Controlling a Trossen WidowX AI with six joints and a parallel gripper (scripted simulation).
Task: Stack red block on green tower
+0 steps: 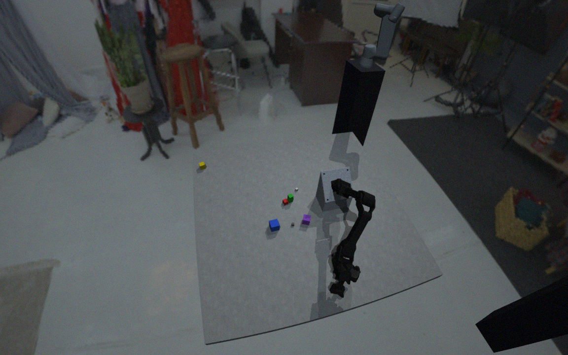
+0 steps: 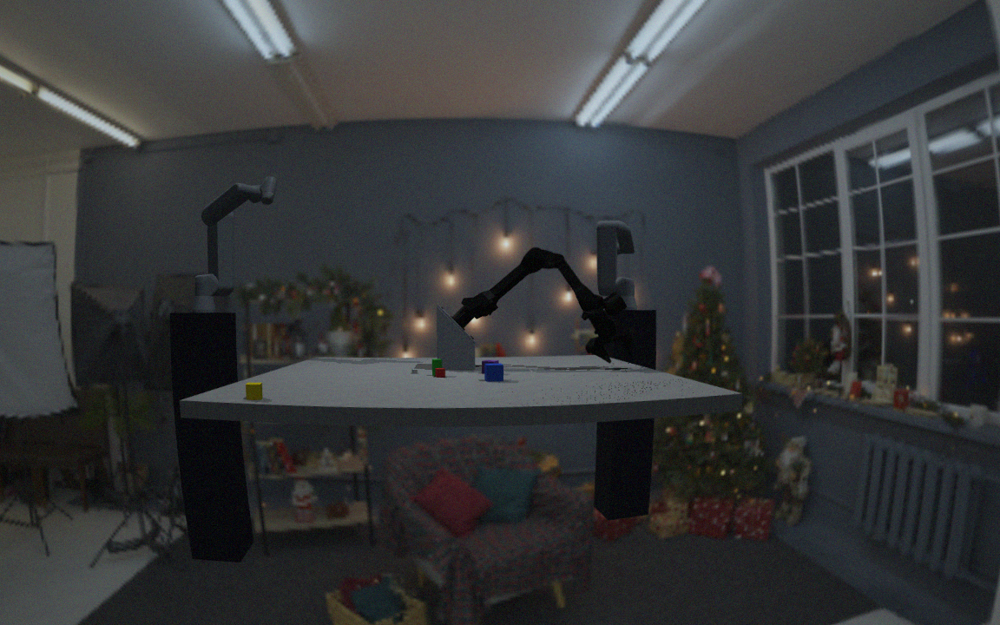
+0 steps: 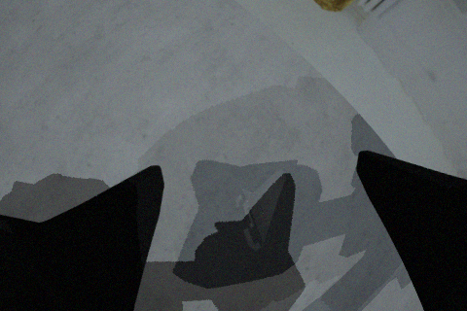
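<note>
My gripper tip is 6 cm short of the green block, 64 cm to the left of it and 1 cm below it. Round my gripper tip: blue block 22 cm ahead, 48 cm to the right; purple block 3 cm ahead, 46 cm to the right, 1 cm below; small red block 10 cm ahead, 63 cm to the right, 2 cm below.
</note>
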